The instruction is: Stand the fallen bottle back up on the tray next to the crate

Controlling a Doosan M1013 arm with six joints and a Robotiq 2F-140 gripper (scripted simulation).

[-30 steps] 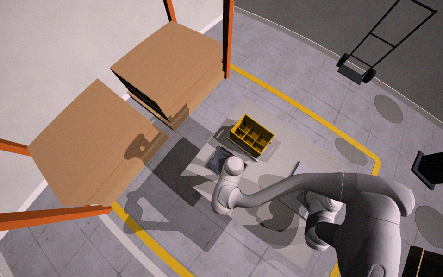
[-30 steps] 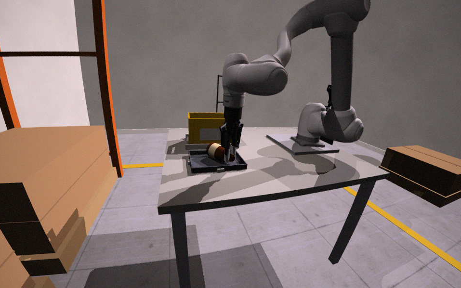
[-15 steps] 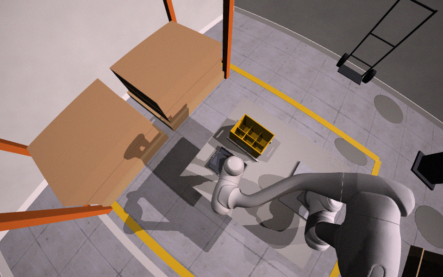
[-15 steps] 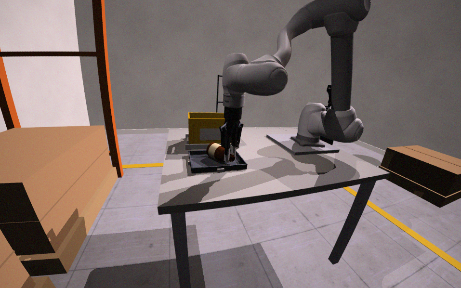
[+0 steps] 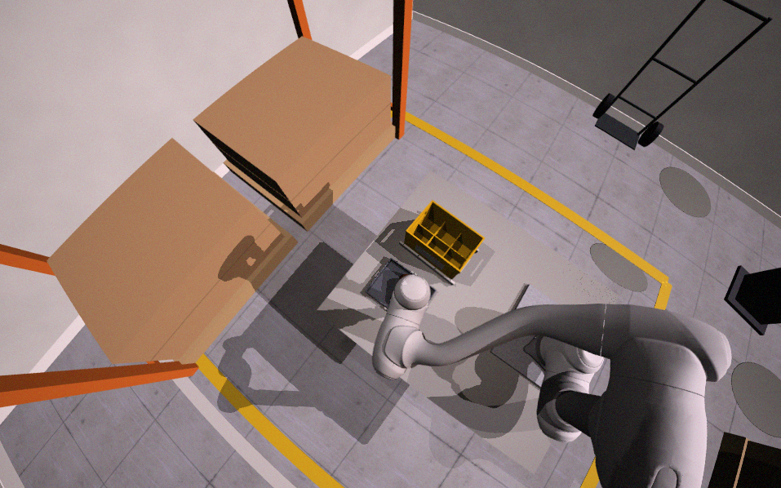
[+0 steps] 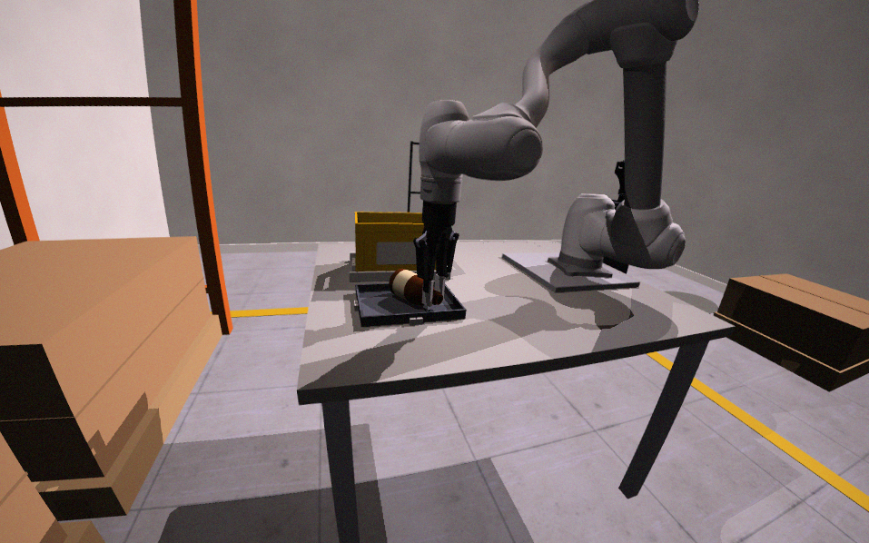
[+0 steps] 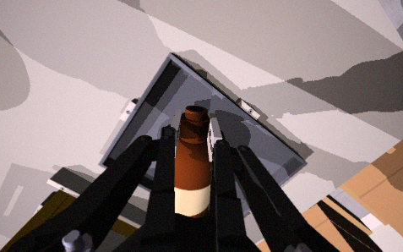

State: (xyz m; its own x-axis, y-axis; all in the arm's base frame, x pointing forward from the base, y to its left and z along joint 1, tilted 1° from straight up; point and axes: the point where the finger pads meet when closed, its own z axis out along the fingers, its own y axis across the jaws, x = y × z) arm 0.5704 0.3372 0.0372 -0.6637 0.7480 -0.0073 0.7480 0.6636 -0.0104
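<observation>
My hand is 40 mm to the left of the brown bottle, 40 mm short of it and 20 mm above it. Also, from my hand: dark grey tray: 60 mm ahead, 50 mm below, 40 mm to the right; then yellow crate: 310 mm to the right, 90 mm ahead, 20 mm above.
</observation>
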